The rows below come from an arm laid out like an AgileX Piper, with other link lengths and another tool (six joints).
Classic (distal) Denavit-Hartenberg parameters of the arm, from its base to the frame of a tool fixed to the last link. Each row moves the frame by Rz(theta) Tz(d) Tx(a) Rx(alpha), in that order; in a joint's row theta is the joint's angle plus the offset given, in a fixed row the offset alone. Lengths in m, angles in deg.
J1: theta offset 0, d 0.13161, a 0, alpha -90
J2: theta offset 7.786, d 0, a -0.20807, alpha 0
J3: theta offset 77.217, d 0, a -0.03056, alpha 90
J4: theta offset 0, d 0.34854, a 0, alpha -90
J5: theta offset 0, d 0, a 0, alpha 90
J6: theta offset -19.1, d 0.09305, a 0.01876, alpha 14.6
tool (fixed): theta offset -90, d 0.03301, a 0, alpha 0
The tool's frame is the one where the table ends.
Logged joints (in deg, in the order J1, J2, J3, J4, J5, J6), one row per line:
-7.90, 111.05, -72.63, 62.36, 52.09, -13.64
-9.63, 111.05, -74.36, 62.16, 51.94, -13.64
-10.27, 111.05, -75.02, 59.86, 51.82, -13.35
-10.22, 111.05, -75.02, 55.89, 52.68, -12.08
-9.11, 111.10, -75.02, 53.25, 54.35, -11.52
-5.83, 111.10, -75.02, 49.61, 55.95, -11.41
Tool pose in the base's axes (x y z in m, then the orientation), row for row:
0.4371, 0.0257, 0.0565, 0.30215, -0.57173, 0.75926, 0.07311
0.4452, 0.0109, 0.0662, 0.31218, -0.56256, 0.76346, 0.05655
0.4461, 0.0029, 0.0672, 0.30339, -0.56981, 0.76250, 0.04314
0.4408, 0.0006, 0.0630, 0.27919, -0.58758, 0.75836, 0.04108
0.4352, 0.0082, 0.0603, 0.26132, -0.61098, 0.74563, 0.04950
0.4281, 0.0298, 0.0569, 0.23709, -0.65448, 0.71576, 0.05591
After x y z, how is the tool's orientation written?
As a quaternion, w x y z.
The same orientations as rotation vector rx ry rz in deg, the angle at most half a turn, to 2 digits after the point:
-86.86, 115.35, 11.11
-85.04, 115.42, 8.55
-86.52, 115.77, 6.55
-90.30, 116.55, 6.31
-94.76, 115.64, 7.68
-102.79, 112.41, 8.78

